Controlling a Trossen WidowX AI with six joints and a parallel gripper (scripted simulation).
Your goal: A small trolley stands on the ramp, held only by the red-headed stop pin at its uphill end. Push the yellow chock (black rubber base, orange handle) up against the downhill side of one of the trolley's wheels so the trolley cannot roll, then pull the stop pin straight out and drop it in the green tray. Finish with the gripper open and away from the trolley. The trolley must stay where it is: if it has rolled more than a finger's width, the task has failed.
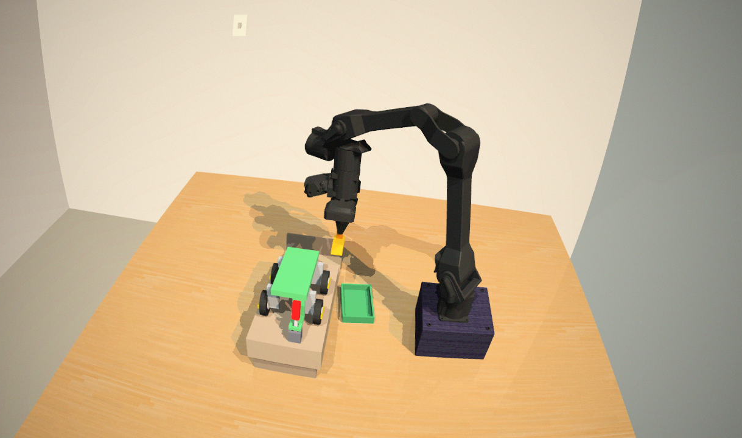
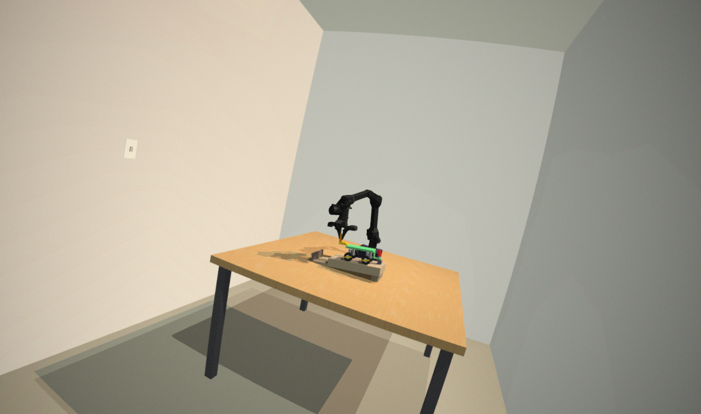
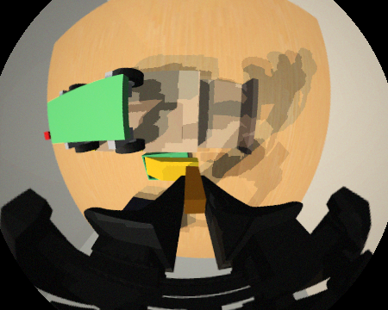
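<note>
My gripper tip is 280 mm to the right of the red-headed stop pin, 60 mm short of it and 20 mm above it. The rest, counted from my gripper tip: green tray: 160 mm below, 70 mm to the left, 60 mm behind; then yellow chock: 20 mm to the left, 10 mm below; then stop wall: 120 mm below, 110 mm to the right, 70 mm ahead.
</note>
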